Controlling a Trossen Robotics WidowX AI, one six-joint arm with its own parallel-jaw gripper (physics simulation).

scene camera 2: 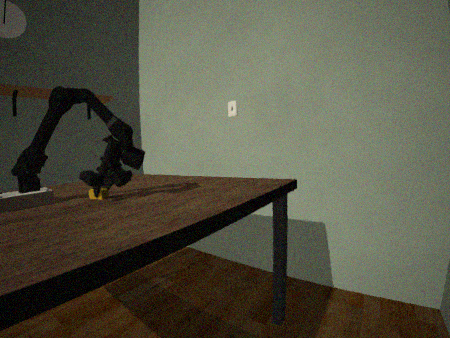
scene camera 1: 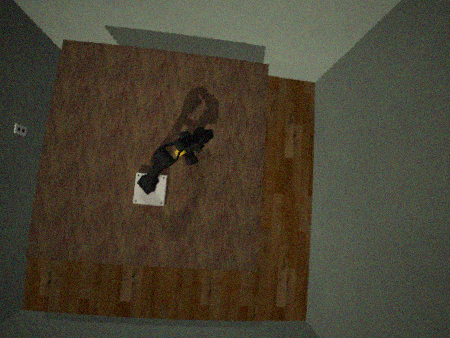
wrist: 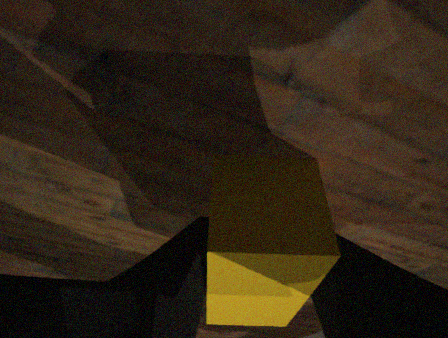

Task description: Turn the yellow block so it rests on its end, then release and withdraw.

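Observation:
The yellow block is low at the tabletop, partly hidden by the arm and fingers in both scene views. In the wrist view it shows a dark shaded face and a bright face; whether its underside touches the table is hard to tell. My gripper is shut on the yellow block and points down. One black finger presses on its left side and the other on its right side in the wrist view. In scene camera 1 the fingertips are hidden under the arm.
The arm stands on a white base plate, close to the block on one side. The table's edge and a table leg show in scene camera 2. The arm's shadow falls across the table.

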